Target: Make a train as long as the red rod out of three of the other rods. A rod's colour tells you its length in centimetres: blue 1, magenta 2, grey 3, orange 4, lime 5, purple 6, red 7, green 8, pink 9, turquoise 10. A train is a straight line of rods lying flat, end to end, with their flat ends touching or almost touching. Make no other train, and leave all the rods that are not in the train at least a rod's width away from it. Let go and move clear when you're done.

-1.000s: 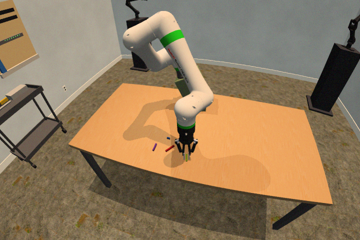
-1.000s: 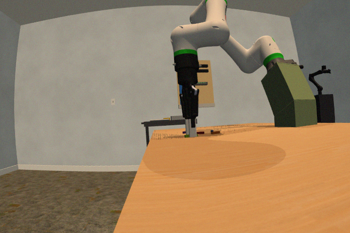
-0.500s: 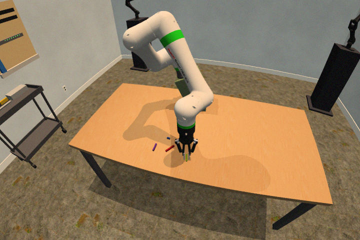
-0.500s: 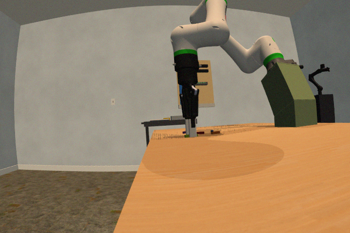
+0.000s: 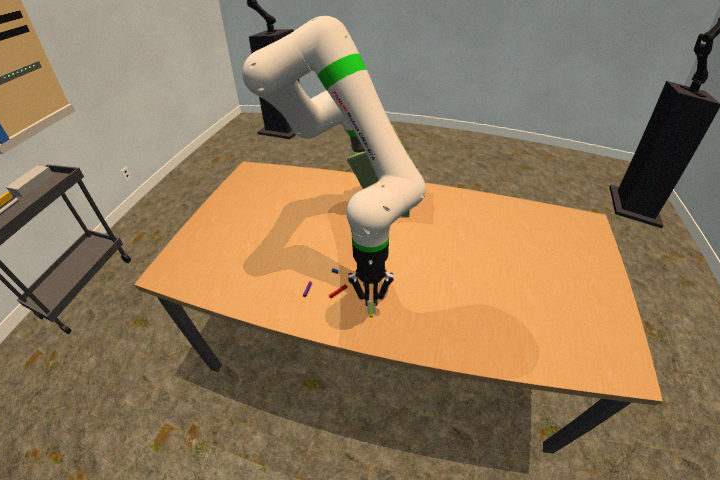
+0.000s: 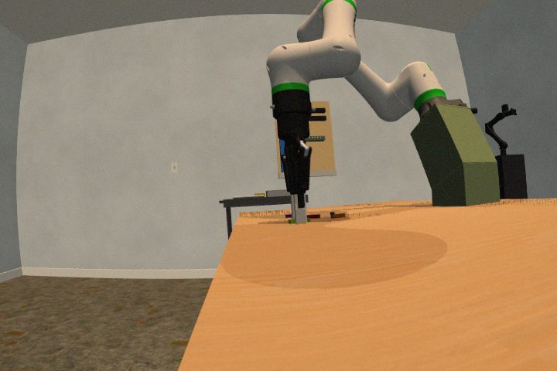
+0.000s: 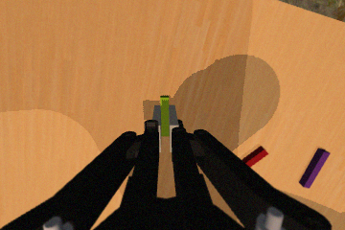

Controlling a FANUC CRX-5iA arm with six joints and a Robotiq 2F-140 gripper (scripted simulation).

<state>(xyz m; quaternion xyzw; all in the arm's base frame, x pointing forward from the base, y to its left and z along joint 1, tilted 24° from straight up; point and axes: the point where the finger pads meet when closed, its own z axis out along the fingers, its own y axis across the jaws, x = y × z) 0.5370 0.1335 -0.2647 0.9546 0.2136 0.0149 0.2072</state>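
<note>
The orange rod lies 10 cm behind my hand, 7 cm to the right of it and 3 cm below it. Round my hand: red rod (13 cm to the right, 3 cm below, 2 cm behind); then purple rod (23 cm to the right, 3 cm below, 1 cm ahead); then lime rod (3 cm below).
</note>
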